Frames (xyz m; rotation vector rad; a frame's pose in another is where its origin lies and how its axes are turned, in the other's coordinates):
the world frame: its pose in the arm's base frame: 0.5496 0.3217 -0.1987 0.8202 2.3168 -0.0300
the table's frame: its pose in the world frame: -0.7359 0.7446 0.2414 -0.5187 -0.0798 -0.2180
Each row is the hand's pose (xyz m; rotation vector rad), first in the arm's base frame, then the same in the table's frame.
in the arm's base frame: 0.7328 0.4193 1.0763 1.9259 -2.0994 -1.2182
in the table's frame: -0.1722 0.2627 -1.1490 -1.1687 1.0905 -1.0556
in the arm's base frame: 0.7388 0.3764 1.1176 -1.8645 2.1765 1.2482
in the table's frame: -0.2209 0.2403 -1.1756 -1.1410 1.0272 -1.0009
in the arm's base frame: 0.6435 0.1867 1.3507 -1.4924 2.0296 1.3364
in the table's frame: -0.4009 0.1535 -1.4195 -1.1853 0.7209 -0.8039
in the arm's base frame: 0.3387 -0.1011 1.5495 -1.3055 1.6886 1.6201
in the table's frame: -0.4672 -0.0501 -1.8311 -1.4529 0.4876 -0.6085
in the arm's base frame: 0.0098 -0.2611 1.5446 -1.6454 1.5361 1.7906
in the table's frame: -0.3263 -0.2195 -2.1231 -1.6871 0.6706 -0.7398
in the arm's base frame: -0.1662 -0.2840 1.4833 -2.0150 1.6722 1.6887
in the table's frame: -0.1861 -0.2761 -2.2344 -1.6237 0.9628 -0.9642
